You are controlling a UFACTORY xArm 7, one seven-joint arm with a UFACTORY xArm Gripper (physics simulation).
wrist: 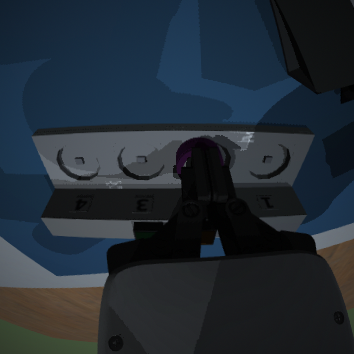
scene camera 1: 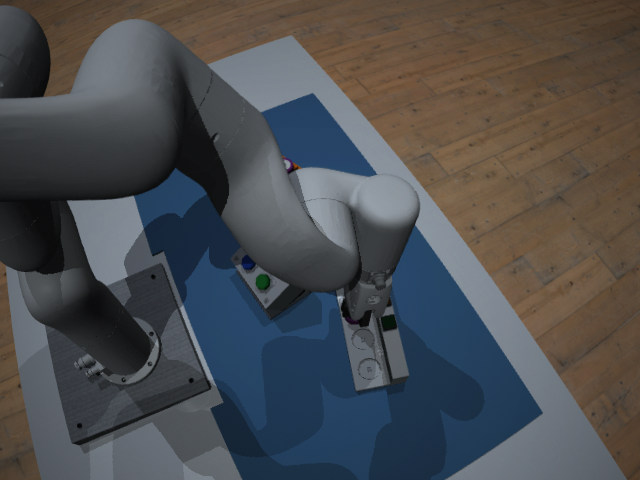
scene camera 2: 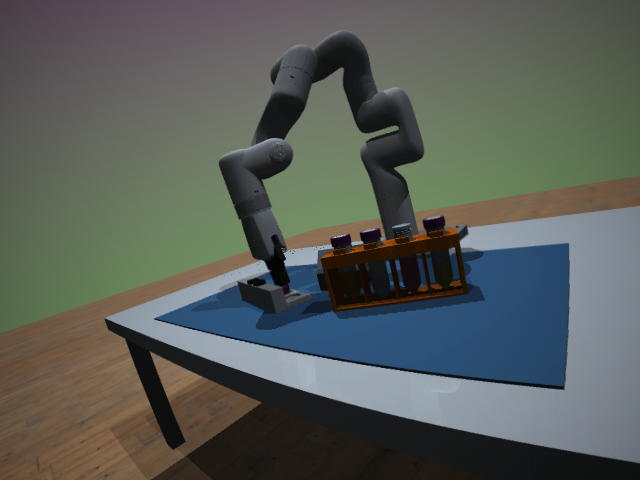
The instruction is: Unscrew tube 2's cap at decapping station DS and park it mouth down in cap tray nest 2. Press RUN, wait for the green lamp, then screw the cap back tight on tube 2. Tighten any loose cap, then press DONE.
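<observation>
The cap tray has four numbered nests. A purple cap lies at nest 2, largely hidden by the fingers; its exact seating cannot be told. My gripper is shut, its fingertips together above or against the cap, with no cap between them. In scene camera 2, an uncapped tube with dark red contents stands upright in the orange rack. Its number cannot be read.
Three other tubes in the rack wear purple caps. A control box carries a blue button and a green button. A dark green block sits on the tray's side. The arm covers much of the mat.
</observation>
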